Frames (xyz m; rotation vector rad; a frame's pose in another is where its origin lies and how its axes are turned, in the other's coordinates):
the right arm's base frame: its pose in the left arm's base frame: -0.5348 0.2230 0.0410 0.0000 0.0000 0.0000
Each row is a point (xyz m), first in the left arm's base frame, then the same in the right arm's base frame.
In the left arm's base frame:
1: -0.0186 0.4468 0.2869
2: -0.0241 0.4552 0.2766
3: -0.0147 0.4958 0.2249
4: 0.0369 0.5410 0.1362
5: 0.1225 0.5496 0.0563
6: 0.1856 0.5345 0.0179
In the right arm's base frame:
1: 0.5162 0.2238 0.2459
2: 0.5107 0.2322 0.2356
3: 0.5201 0.2728 0.1839
4: 0.5717 0.3180 0.0952
5: 0.6573 0.3266 0.0153
6: 0.7204 0.3115 -0.0231

